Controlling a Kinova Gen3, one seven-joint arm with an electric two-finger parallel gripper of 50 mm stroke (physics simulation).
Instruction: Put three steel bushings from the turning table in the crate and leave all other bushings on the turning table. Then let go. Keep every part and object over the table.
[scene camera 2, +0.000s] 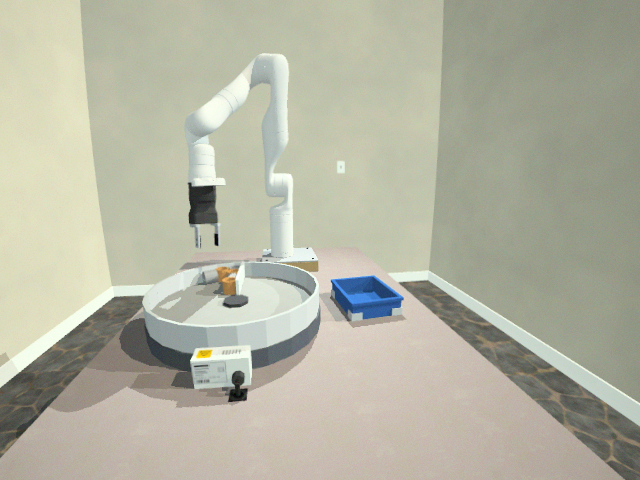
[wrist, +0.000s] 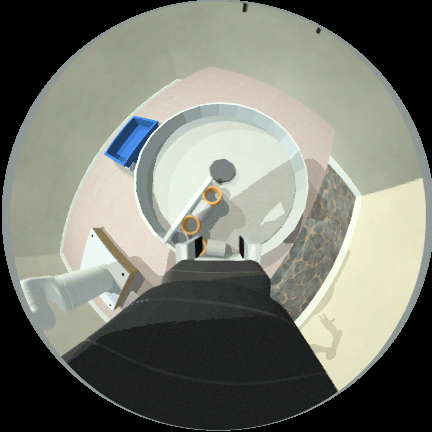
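Note:
My gripper (scene camera 2: 207, 242) (wrist: 220, 243) is open and empty, high above the back part of the turning table (scene camera 2: 206, 333) (wrist: 301, 182). A grey steel bushing (scene camera 2: 210, 276) (wrist: 216, 248) lies on its side on the table, below the fingers in the wrist view. A second steel bushing (wrist: 202, 207) lies between two orange ones, partly hidden. A third (wrist: 179, 237) stands upright near the wall, partly behind a finger. Orange bushings stand along the divider: one near the hub (scene camera 2: 229, 286) (wrist: 212, 195), one farther back (wrist: 191, 225), one partly hidden by a finger (wrist: 202, 245). No bushing shows in the blue crate (scene camera 2: 379, 309) (wrist: 116, 157).
A white divider (scene camera 2: 240, 279) (wrist: 189, 210) runs from the dark hub (scene camera 2: 235, 300) (wrist: 222, 170) to the turning table's raised wall. The crate stands right of the turning table in the scene view. A white box (scene camera 2: 209, 374) and small black stand (scene camera 2: 237, 387) are in front.

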